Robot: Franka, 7 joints.
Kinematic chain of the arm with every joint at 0, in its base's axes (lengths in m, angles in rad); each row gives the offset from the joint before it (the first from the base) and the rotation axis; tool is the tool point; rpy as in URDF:
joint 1: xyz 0 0 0.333 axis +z
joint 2: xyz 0 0 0 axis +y
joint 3: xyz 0 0 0.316 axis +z
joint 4: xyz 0.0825 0 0 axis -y
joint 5: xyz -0.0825 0 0.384 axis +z
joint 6: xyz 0 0 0 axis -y
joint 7: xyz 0.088 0 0 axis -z
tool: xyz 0 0 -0.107 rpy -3.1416 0 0
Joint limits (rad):
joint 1: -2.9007..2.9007
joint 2: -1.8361..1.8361
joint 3: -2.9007..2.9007
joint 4: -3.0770..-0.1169
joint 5: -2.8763..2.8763
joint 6: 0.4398..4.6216
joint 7: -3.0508..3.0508
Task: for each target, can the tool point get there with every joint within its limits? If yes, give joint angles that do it. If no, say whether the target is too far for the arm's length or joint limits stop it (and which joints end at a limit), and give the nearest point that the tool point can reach.
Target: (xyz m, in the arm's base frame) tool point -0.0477 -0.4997 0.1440
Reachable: yes | joints 0.0566 -1.4494 -1.8861 -2.2278 -1.1178 2.1832 0.0296
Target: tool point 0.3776 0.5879 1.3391
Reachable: no: too far | nearest point 0.2645 0.4117 1.0376 | short by 0.367 m
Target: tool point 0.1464 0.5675 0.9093
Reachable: yes | joints -1.0398 -0.6524 1.6375 -0.7975 2.1396 2.8716 -2.1778
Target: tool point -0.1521 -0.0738 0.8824
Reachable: yes | joints -2.1229 -0.9801 -0.3046 -1.8604 0.7758 1.5849 -0.6887
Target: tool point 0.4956 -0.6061 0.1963
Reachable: yes | joints -0.5052 1.1757 -0.4755 -1.1635 -1.9891 1.8445 1.5336
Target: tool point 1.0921 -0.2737 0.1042
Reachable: no: too far | nearest point 0.8155 -0.2044 0.1622 | short by 0.291 m
